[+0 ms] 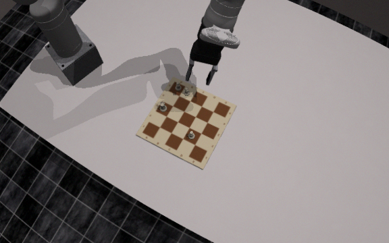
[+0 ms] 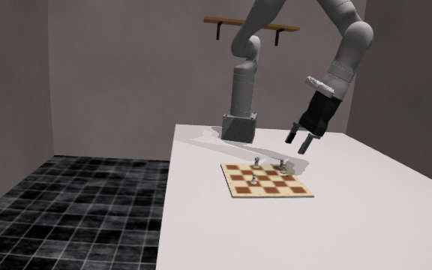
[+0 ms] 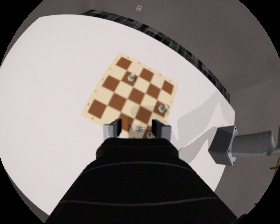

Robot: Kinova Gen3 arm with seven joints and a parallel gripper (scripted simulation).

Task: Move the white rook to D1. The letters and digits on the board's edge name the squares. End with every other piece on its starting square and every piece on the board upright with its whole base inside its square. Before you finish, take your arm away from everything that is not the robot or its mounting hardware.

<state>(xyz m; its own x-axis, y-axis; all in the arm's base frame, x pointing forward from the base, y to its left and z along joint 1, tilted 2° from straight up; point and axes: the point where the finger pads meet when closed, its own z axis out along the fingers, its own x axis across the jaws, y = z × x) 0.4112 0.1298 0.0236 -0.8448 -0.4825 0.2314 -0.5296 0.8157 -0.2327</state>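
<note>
The chessboard is 11 cm below my hand, 9 cm to the right of it and 2 cm ahead of it.
</note>
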